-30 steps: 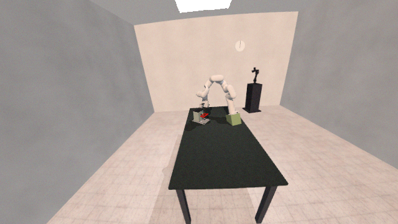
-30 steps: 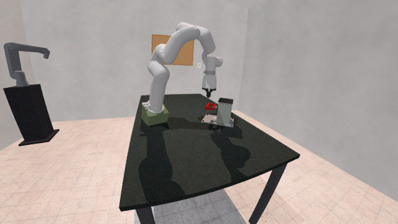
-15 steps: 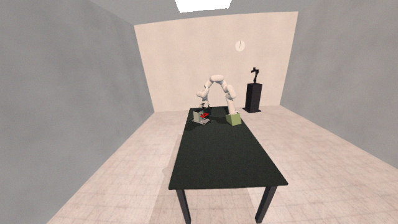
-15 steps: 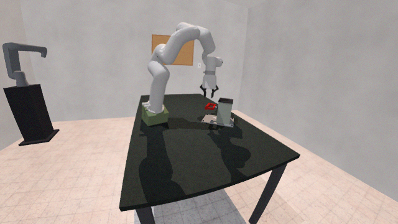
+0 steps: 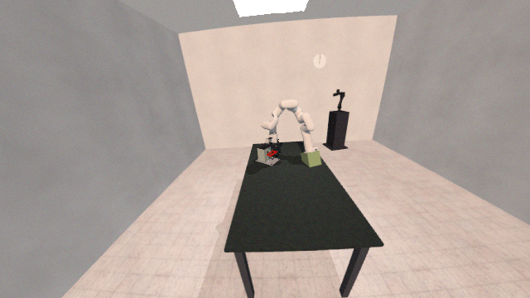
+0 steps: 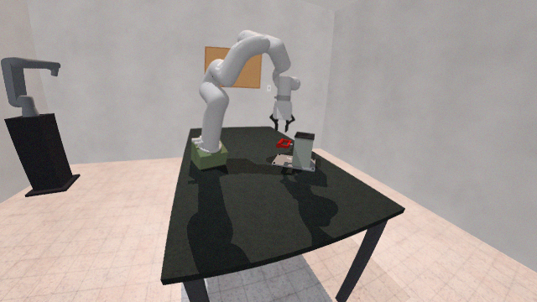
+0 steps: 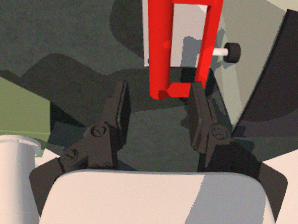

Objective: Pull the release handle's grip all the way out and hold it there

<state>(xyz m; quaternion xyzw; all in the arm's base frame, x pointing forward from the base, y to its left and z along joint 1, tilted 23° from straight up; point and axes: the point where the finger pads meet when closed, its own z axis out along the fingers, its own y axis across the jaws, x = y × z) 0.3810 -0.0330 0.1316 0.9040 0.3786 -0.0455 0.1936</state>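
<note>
My hand is 19 cm above the light baseplate, 7 cm to the left of it and 7 cm short of it.
</note>
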